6 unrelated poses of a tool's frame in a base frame.
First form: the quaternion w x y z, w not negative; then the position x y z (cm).
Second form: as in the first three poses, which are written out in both.
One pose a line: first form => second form
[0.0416, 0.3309, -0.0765, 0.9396, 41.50, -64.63, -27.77] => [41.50, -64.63, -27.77, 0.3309, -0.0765, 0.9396, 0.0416]
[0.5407, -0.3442, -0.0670, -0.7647, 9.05, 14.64, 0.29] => [9.05, 14.64, 0.29, -0.3442, -0.0670, -0.7647, 0.5407]
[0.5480, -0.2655, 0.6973, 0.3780, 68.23, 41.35, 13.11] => [68.23, 41.35, 13.11, -0.2655, 0.6973, 0.3780, 0.5480]
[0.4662, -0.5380, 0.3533, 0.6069, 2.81, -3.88, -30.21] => [2.81, -3.88, -30.21, -0.5380, 0.3533, 0.6069, 0.4662]
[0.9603, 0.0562, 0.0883, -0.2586, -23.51, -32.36, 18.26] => [-23.51, -32.36, 18.26, 0.0562, 0.0883, -0.2586, 0.9603]
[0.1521, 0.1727, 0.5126, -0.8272, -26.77, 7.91, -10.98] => [-26.77, 7.91, -10.98, 0.1727, 0.5126, -0.8272, 0.1521]
